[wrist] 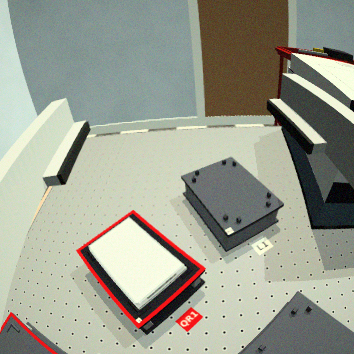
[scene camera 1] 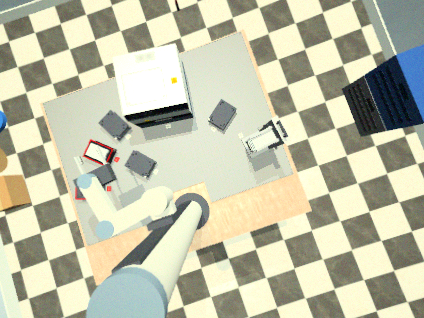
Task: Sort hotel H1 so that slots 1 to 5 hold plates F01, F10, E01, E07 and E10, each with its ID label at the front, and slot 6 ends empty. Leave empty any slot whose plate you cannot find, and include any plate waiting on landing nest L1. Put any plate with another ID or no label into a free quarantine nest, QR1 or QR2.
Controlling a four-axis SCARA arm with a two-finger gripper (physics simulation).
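Places are measured from the arm's base along level axes (x left, y ahead, z down), in metres.
Pixels of known places: gripper, fingertip midpoint: (wrist: 176, 96) (scene camera 1: 86, 151).
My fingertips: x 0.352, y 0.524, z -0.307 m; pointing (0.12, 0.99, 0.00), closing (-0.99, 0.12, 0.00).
For each thing: its top centre in the pictures, then the offset to it from my fingertips. "pt": a spot on its surface instead.
- Nest QR1, surface spot: (wrist: 196, 274) pt dz +0.244, dx -0.002, dy +0.024 m
- white plate, middle of its top: (wrist: 131, 255) (scene camera 1: 96, 152) dz +0.230, dx +0.087, dy +0.046 m
- Nest L1, middle of its top: (wrist: 230, 184) (scene camera 1: 112, 124) dz +0.235, dx -0.064, dy +0.189 m
- second red-rimmed nest, surface spot: (wrist: 20, 337) pt dz +0.245, dx +0.242, dy -0.114 m
- tall white rack-like unit, middle of its top: (scene camera 1: 263, 139) dz +0.046, dx -0.905, dy -0.245 m
- big white instrument, middle of its top: (scene camera 1: 149, 79) dz +0.048, dx -0.425, dy +0.279 m
- grey nest, surface spot: (wrist: 300, 330) pt dz +0.245, dx -0.131, dy -0.072 m
My gripper (wrist: 176, 96) is open and empty, with its two fingers wide apart above the bench; the arm partly hides it in the scene view. Nest QR1 (scene camera 1: 113, 154) (wrist: 196, 274), red-rimmed, holds a white plate (scene camera 1: 98, 151) (wrist: 137, 260); no ID is readable on it. Nest L1 (scene camera 1: 114, 124) (wrist: 232, 192) is dark grey and bears no plate. A second red-rimmed nest (scene camera 1: 80, 195) (wrist: 20, 337) is partly under the arm and cut off in the wrist view; its label is unreadable. A tall white rack-like unit (scene camera 1: 262, 142) stands at the right; its slots and plate labels cannot be read.
A big white instrument (scene camera 1: 150, 82) stands at the back of the bench. Grey nests (scene camera 1: 141, 164) (scene camera 1: 222, 115) stand nearer the middle and right. Part of a grey nest (wrist: 300, 330) shows at the wrist view's lower right. The arm's column (scene camera 1: 192, 210) stands at the front edge.
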